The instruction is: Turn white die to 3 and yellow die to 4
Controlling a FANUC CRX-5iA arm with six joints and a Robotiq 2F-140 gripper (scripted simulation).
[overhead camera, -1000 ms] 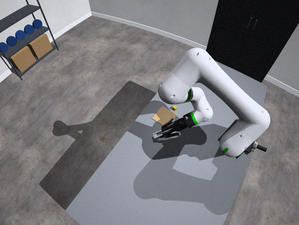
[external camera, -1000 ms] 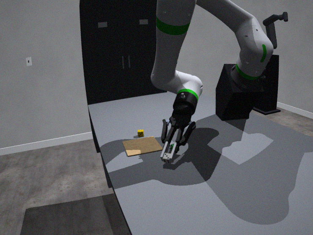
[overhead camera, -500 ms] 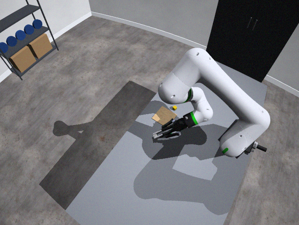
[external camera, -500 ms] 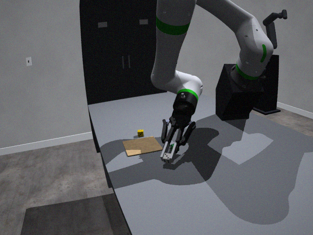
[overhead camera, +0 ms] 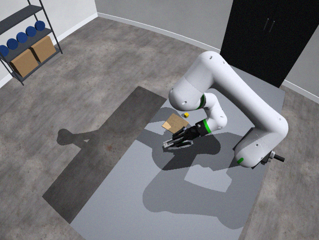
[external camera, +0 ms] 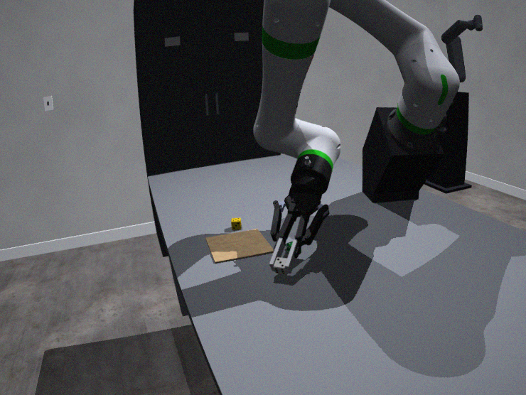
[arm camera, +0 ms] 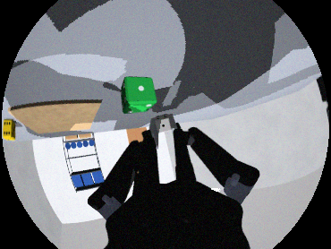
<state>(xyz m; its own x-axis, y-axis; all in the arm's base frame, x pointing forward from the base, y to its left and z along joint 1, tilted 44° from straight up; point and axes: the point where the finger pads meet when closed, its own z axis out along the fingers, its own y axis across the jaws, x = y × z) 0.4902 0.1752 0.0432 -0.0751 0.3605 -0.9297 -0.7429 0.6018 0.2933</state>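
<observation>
Now: the green die 50 mm behind my hand, 70 mm to the right of it and 30 mm below it. Also, from my hand: white die (10 mm ahead, 20 mm to the left, 10 mm below); tan mat (60 mm ahead, 170 mm to the right, 40 mm below); yellow die (40 mm ahead, 270 mm to the right, 30 mm below).
</observation>
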